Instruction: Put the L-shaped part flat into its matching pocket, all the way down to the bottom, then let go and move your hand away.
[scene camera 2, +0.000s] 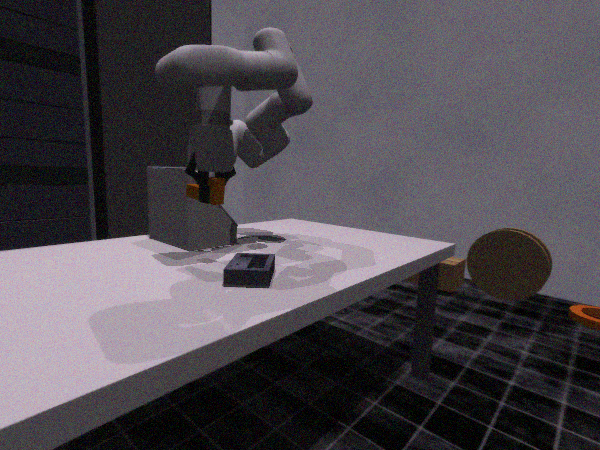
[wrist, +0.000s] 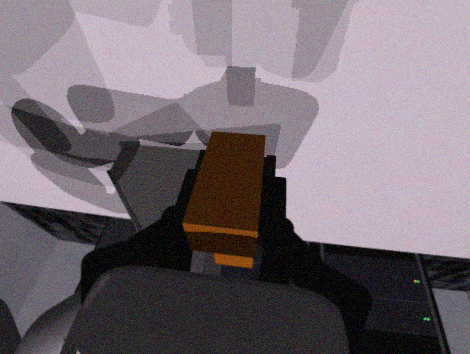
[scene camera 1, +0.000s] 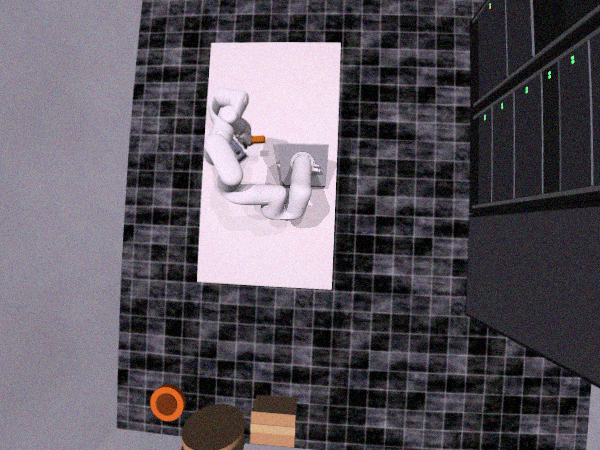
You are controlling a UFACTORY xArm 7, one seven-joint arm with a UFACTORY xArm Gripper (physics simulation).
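Places are measured from the arm's base along level axes (x left, y ahead, z down), in millimetres.
Pixels of known places: gripper, fingertip midpoint: (scene camera 2: pixel 211 202) (wrist: pixel 238 167) (scene camera 1: pixel 250 141); arm's base at its link origin: (scene camera 1: pixel 302 163).
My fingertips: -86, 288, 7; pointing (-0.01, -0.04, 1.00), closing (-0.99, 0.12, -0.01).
For each thing: its middle in the pictures, then the offset to it from my fingertips, as dx, dy, dz. Level surfaces: height alone.
- orange L-shaped part at the middle of its body: (wrist: pixel 232 231) (scene camera 2: pixel 205 187) (scene camera 1: pixel 253 138) -3, -24, -33
- dark blue-grey pocket block at the middle of its body: (scene camera 2: pixel 251 268) (scene camera 1: pixel 233 151) +22, +135, +134
- white table at its surface level: dz +152
The orange L-shaped part (scene camera 1: pixel 258 139) (scene camera 2: pixel 217 190) (wrist: pixel 227 180) is held well above the table, higher than the pocket block. My gripper (scene camera 2: pixel 205 193) (wrist: pixel 238 167) is shut on it, with one dark finger on each side; in scene camera 1 the arm mostly covers the gripper. The part's full L outline is partly hidden by the fingers. The dark blue-grey pocket block (scene camera 1: pixel 240 152) (scene camera 2: pixel 246 278) lies on the table, apart from the part. Its top opening shows in scene camera 2. The arm partly covers the block in scene camera 1, and it does not show in the wrist view.
The grey wedge-shaped base (scene camera 1: pixel 320 152) (scene camera 2: pixel 170 210) (wrist: pixel 157 175) stands on the white table (scene camera 1: pixel 270 260) (scene camera 2: pixel 100 280). Arm shadows cross the table. On the floor beyond are an orange ring-shaped object (scene camera 1: pixel 155 403), a round brown object (scene camera 1: pixel 213 424) (scene camera 2: pixel 509 264) and a wooden box (scene camera 1: pixel 273 429) (scene camera 2: pixel 452 276).
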